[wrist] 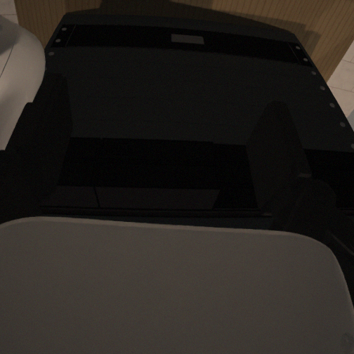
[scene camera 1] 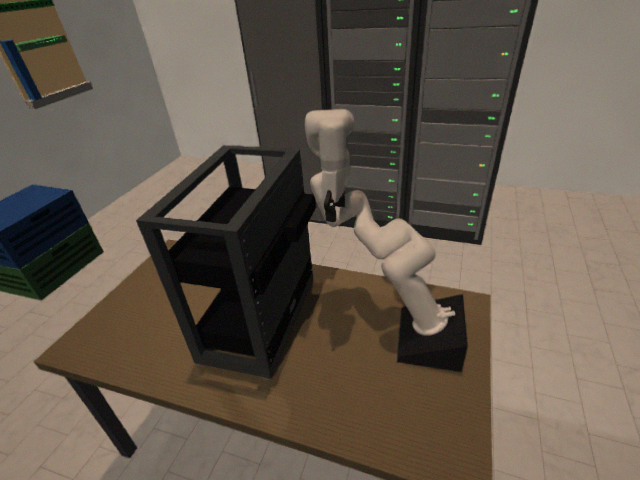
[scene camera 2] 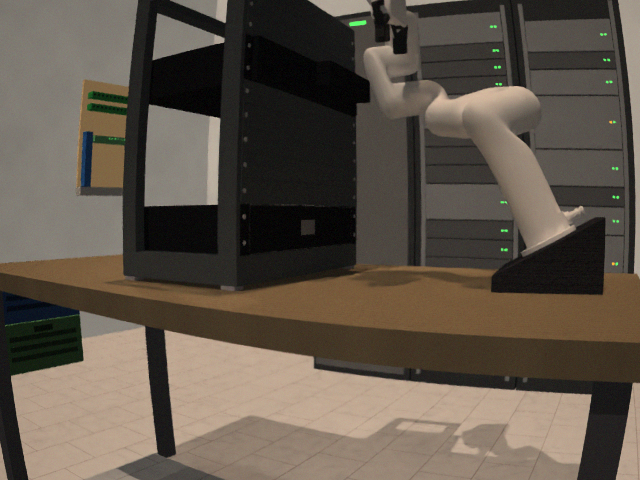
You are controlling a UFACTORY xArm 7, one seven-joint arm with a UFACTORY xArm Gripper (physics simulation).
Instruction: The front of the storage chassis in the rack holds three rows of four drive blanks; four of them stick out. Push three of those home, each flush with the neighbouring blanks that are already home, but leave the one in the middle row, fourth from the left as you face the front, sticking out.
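Frame: origin at the arm's base, x left, y ahead, z down, level; metres.
Seen in the pictures: gripper, fingertip midpoint: [scene camera 1: 335, 213] [scene camera 2: 391, 47]; arm's base, link origin: [scene camera 1: 430, 321] [scene camera 2: 549, 243].
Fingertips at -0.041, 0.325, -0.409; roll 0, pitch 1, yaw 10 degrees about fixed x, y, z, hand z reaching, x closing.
Observation:
Pixels of each thing's top centre, then the offset from my fingertips to it, as dx, dy, dz. "*": a spot on its surface instead. Level surfaces: height alone.
- storage chassis, surface spot: [scene camera 2: 186, 82] * +0.247, +0.348, +0.099
- dark part, surface spot: [scene camera 2: 338, 80] * +0.006, +0.119, +0.071
- grey label, surface spot: [scene camera 2: 308, 227] * +0.040, +0.173, +0.387
- wooden table, surface height: dz +0.489
The rack [scene camera 1: 240, 299] [scene camera 2: 232, 155] [wrist: 327, 105] stands on the table. The storage chassis [scene camera 1: 201, 268] [scene camera 2: 186, 82] [wrist: 150, 162] is a black box in its upper part. A dark part [scene camera 1: 301, 217] [scene camera 2: 338, 80] juts from the chassis front towards its far end in the scene views; single blanks and rows are too dark to tell apart. Two faint lighter faces show on the chassis in the wrist view. My gripper [scene camera 1: 334, 203] [scene camera 2: 390, 37] [wrist: 166, 109] is open and empty, in front of the rack and near the jutting part's far end, apart from it in the scene views.
A lower black unit [scene camera 2: 276, 229] [wrist: 240, 49] with a grey label [scene camera 2: 308, 227] [wrist: 188, 39] sits at the rack's bottom. The arm's black base [scene camera 1: 433, 351] [scene camera 2: 573, 268] stands on the wooden table [scene camera 1: 361, 413] [scene camera 2: 413, 315]. Tall server cabinets [scene camera 1: 289, 77] [scene camera 2: 382, 196] stand behind.

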